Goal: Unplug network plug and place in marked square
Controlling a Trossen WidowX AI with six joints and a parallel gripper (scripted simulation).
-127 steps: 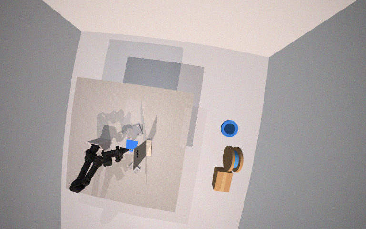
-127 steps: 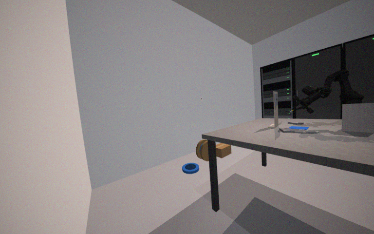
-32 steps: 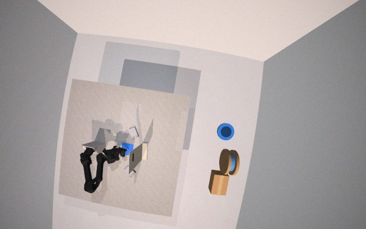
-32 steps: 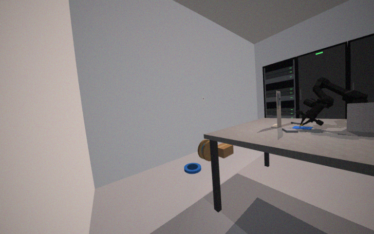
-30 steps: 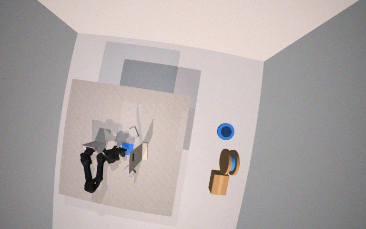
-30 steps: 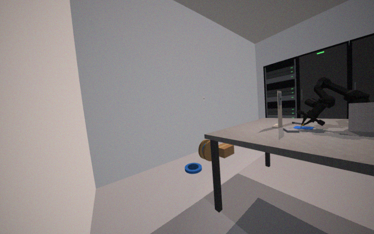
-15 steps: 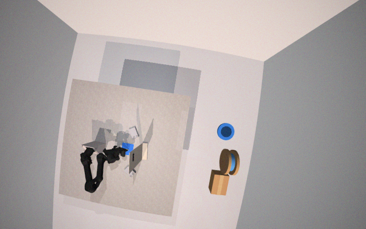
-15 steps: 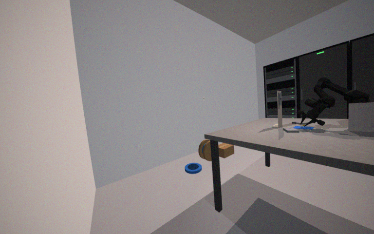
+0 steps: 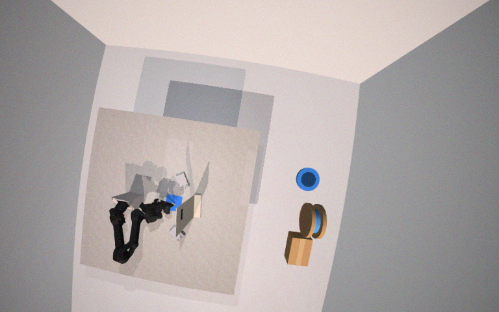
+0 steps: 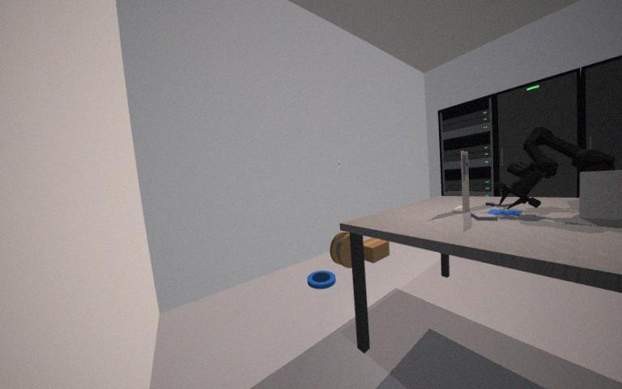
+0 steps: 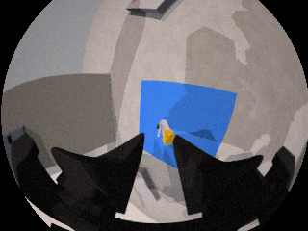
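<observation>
My gripper tip is 10 mm above the network plug. From my gripper tip the other things lie so: upright panel (160 mm ahead, 10 mm to the left, 130 mm above); blue marked square (30 mm below).
</observation>
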